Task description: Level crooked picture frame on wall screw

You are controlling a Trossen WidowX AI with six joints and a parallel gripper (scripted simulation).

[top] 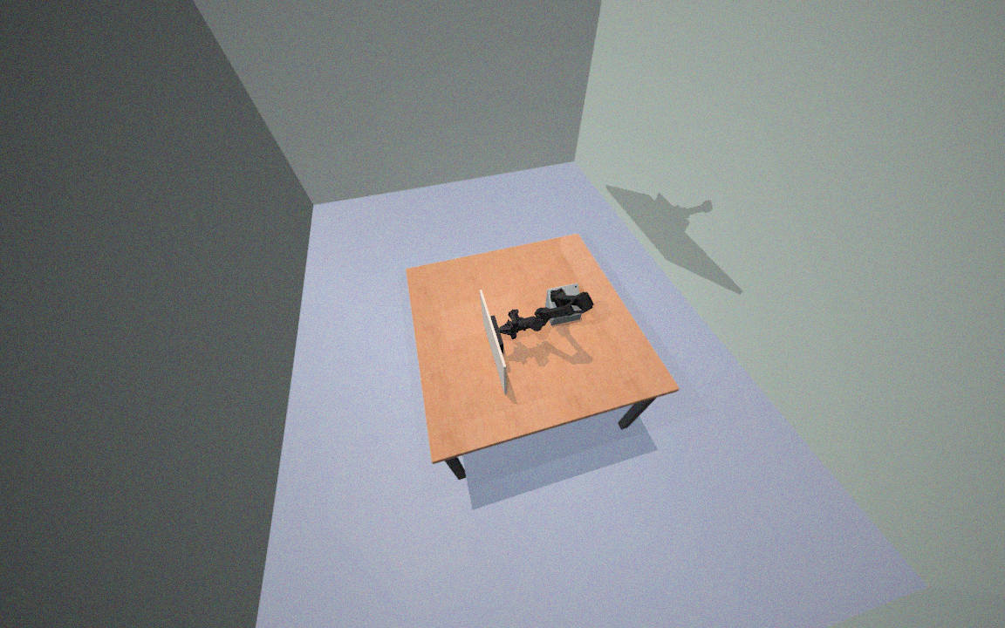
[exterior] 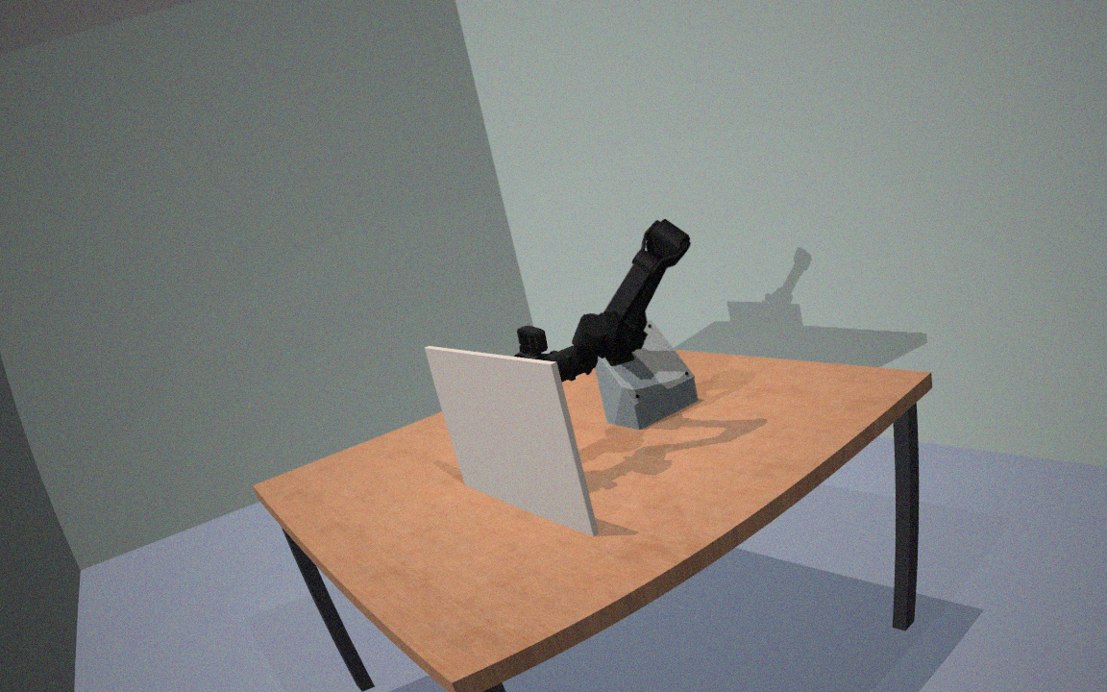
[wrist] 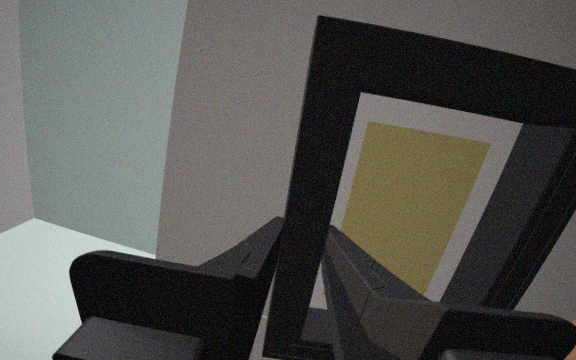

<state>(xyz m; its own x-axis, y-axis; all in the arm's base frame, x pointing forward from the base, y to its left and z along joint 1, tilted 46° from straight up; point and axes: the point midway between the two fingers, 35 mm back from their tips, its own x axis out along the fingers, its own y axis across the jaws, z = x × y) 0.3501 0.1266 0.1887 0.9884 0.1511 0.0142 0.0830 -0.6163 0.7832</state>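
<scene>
The picture frame lies 1 cm ahead of my gripper tip, 1 cm to the right of it and 5 cm below it. From my gripper tip the other things lie so: wall panel 2 cm ahead, 2 cm to the left, 7 cm below.
</scene>
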